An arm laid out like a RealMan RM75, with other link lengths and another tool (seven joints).
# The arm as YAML. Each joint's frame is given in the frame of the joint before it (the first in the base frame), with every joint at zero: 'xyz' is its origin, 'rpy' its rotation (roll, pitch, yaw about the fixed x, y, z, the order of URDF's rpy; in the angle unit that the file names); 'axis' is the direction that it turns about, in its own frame. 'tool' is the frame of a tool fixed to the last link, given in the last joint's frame.
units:
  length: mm
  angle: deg
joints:
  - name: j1
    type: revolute
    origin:
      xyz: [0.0, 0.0, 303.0]
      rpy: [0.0, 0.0, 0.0]
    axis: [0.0, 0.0, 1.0]
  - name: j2
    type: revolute
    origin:
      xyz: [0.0, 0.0, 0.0]
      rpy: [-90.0, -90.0, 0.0]
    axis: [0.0, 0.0, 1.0]
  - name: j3
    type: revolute
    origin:
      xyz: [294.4, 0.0, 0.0]
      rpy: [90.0, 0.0, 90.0]
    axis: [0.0, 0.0, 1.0]
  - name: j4
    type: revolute
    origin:
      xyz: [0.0, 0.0, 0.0]
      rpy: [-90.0, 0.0, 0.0]
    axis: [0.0, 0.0, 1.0]
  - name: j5
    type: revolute
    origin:
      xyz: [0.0, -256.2, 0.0]
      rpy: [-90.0, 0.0, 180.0]
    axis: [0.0, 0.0, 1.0]
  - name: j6
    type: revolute
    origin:
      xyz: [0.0, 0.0, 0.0]
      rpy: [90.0, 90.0, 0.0]
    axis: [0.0, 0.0, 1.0]
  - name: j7
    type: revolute
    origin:
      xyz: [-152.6, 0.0, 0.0]
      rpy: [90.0, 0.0, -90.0]
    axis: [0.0, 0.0, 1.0]
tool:
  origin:
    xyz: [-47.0, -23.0, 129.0]
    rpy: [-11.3, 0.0, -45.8]
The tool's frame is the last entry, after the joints.
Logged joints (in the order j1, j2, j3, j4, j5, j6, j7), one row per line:
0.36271, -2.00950, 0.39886, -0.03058, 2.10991, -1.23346, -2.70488
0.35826, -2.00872, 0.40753, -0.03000, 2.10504, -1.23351, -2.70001
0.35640, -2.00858, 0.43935, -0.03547, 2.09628, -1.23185, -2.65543
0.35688, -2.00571, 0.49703, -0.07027, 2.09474, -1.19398, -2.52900
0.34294, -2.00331, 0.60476, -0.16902, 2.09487, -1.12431, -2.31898
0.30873, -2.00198, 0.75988, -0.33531, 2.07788, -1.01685, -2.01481
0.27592, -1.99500, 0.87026, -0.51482, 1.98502, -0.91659, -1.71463
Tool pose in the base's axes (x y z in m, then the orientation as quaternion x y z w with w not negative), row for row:
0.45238, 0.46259, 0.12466, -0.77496, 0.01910, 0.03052, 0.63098
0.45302, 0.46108, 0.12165, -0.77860, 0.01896, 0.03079, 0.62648
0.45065, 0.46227, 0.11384, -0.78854, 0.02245, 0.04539, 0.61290
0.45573, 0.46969, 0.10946, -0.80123, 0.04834, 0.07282, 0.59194
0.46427, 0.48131, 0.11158, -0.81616, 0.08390, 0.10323, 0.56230
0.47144, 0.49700, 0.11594, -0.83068, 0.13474, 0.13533, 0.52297
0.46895, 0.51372, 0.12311, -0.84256, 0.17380, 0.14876, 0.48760
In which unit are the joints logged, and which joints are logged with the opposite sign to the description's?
The joints are logged in radians. Opposite sign: j2, j3, j6.
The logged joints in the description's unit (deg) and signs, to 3 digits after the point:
20.782, 115.136, -22.853, -1.752, 120.889, 70.672, -154.978
20.527, 115.091, -23.350, -1.719, 120.610, 70.675, -154.699
20.420, 115.083, -25.173, -2.032, 120.108, 70.580, -152.145
20.448, 114.919, -28.478, -4.026, 120.020, 68.410, -144.901
19.649, 114.781, -34.650, -9.684, 120.027, 64.418, -132.868
17.689, 114.705, -43.538, -19.212, 119.054, 58.261, -115.440
15.809, 114.305, -49.862, -29.497, 113.733, 52.517, -98.241

